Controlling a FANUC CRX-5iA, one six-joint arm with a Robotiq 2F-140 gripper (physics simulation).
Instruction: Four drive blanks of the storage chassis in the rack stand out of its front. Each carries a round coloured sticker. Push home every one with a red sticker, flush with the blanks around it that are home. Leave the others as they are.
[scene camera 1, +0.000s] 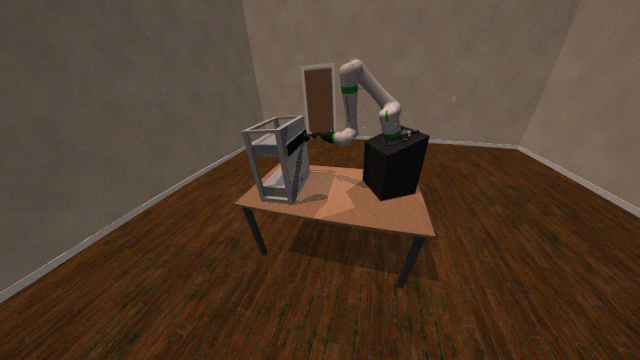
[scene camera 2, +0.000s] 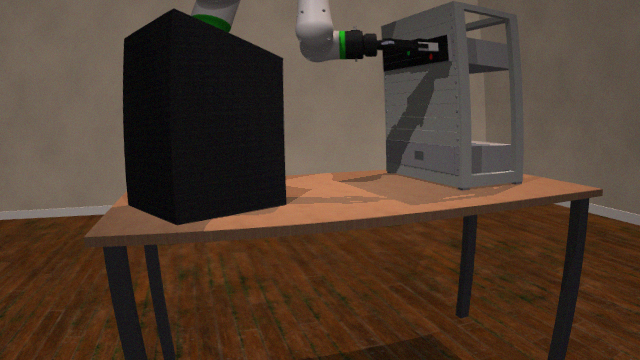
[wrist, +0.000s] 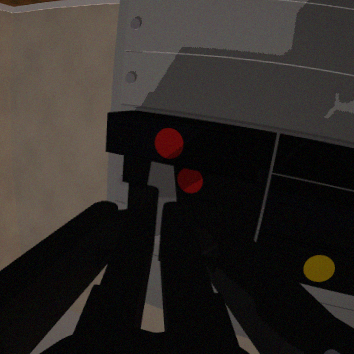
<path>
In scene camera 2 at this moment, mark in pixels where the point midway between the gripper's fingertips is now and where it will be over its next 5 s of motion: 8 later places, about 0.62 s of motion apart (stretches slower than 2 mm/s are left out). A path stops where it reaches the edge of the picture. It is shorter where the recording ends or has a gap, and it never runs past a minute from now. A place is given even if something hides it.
My gripper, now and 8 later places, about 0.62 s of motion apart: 437, 47; 438, 47; 439, 47; 440, 47; 436, 47; 431, 55; 433, 55; 435, 55; 436, 55
</path>
